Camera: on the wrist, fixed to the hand. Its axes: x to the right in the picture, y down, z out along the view.
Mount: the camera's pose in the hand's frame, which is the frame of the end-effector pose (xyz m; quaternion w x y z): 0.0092 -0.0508 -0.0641 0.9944 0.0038 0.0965 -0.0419
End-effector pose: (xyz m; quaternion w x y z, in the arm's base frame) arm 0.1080 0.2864 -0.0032 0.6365 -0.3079 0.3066 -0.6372
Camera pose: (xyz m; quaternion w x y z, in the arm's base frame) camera 0.0262 0.2772 -0.0033 0.5779 -0.2551 0.3510 -0.6912
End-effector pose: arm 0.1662 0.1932 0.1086 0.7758 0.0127 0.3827 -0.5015
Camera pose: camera 0.0908 0.1868 0.0762 0.7135 0.0479 0.4541 -0.5315
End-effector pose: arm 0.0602 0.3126 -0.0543 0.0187 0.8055 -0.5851 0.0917
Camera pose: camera 0.1029 0.3287 0.0142 0.0758 0.8168 -0.5460 0.1704
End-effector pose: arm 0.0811 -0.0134 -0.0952 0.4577 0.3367 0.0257 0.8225
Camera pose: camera 0.0782 0.0402 -0.1576 0.4859 0.2561 0.0870 0.8311
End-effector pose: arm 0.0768 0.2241 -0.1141 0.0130 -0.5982 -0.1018 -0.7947
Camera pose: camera 0.0062 0.2634 -0.1297 0.0083 0.5139 0.1281 0.8482
